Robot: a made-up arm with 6 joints. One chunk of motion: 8 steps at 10 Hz.
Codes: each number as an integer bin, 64 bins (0 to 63) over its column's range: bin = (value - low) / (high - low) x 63, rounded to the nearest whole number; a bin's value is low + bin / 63 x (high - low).
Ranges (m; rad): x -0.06..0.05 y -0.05..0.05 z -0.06..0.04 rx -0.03..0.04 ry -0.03..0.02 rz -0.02..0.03
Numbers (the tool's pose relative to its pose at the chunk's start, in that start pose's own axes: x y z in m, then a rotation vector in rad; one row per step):
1: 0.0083 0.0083 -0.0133 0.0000 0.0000 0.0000
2: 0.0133 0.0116 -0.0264 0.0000 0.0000 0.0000
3: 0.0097 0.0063 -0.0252 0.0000 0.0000 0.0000
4: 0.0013 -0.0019 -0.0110 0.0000 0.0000 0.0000
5: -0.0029 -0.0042 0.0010 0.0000 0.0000 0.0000
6: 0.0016 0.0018 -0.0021 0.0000 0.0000 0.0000
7: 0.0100 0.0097 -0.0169 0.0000 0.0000 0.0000
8: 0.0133 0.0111 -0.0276 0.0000 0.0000 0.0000
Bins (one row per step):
1: 39 37 29 27 38 25
2: 42 39 21 27 38 25
3: 40 35 22 27 38 25
4: 35 30 31 27 38 25
5: 33 29 38 27 38 25
6: 35 33 36 27 38 25
7: 40 38 27 27 38 25
8: 42 38 20 27 38 25

